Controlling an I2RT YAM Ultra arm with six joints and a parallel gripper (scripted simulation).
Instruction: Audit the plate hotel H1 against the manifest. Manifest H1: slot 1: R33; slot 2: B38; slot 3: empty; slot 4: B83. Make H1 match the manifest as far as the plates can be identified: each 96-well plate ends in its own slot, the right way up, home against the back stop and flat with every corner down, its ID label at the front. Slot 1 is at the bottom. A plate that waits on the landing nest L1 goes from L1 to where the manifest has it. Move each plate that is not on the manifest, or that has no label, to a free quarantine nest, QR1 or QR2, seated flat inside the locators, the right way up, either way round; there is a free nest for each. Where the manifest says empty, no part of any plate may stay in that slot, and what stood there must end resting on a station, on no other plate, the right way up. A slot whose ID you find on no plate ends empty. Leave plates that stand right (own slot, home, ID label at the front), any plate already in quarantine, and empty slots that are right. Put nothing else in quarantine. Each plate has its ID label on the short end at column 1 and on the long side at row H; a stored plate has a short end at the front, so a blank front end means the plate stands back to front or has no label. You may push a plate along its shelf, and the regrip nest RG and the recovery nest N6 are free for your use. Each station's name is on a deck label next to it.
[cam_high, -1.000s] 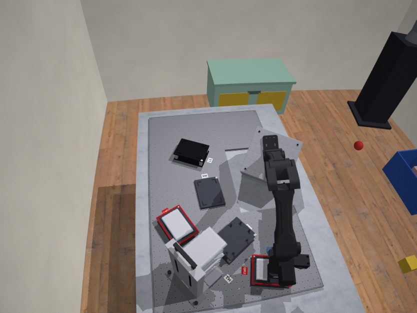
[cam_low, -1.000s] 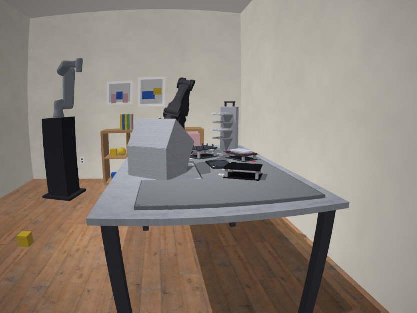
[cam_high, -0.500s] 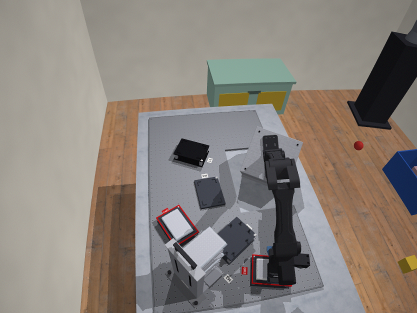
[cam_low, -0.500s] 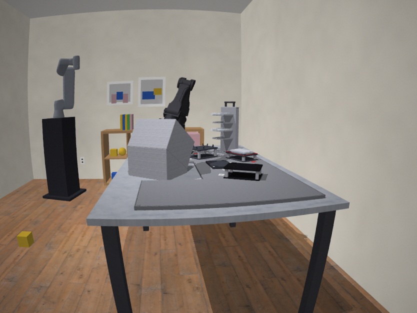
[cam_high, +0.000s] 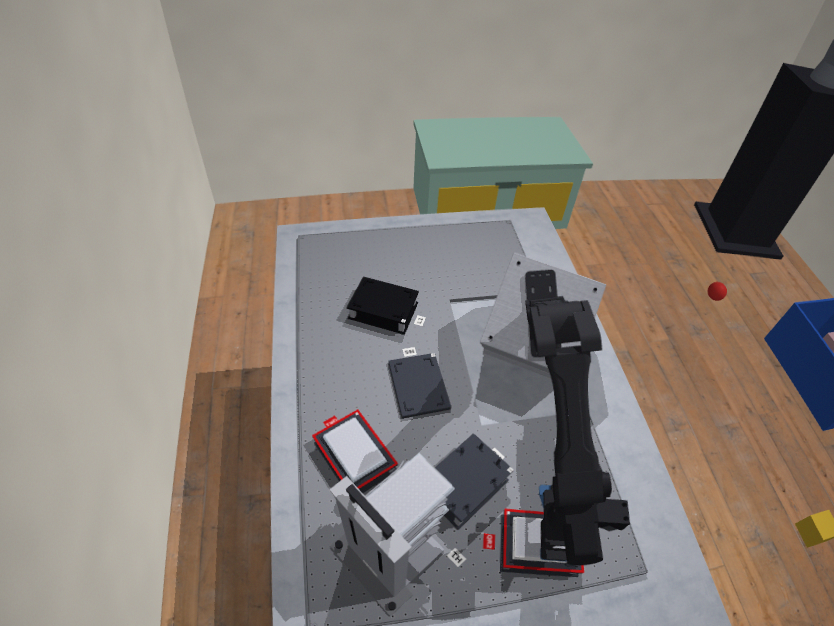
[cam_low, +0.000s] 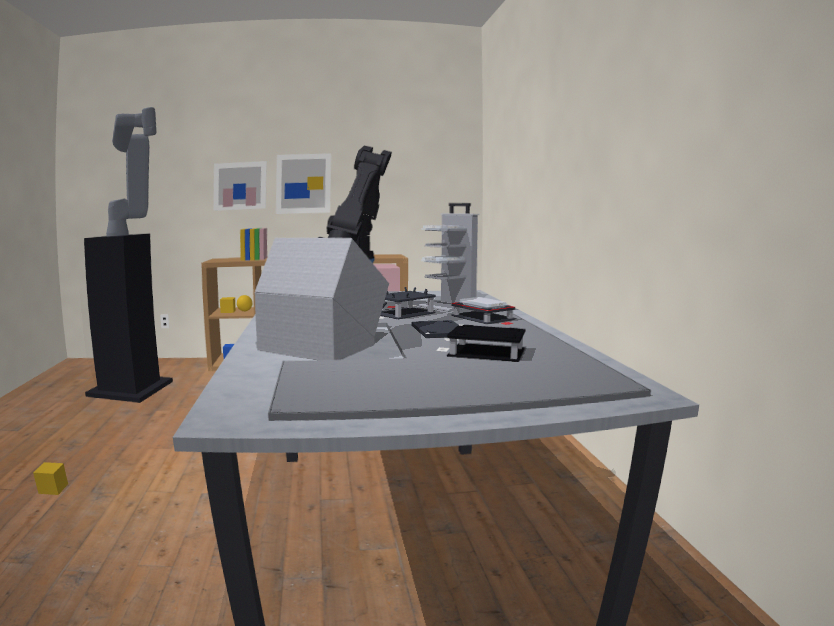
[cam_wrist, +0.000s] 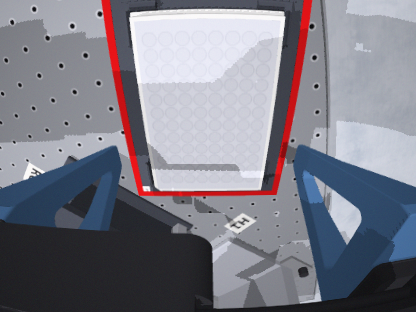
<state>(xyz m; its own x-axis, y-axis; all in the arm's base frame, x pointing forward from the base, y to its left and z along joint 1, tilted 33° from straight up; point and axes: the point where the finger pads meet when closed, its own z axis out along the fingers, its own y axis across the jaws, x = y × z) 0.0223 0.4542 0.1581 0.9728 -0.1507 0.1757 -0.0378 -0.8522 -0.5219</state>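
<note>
Right now my hand is 50 mm above the white 96-well plate. Also, from my hand: H1 deck label: 170 mm ahead, 100 mm below, 30 mm to the left; regrip nest RG: 160 mm ahead, 120 mm to the right, 40 mm below; quarantine nest QR2: 60 mm below.
</note>
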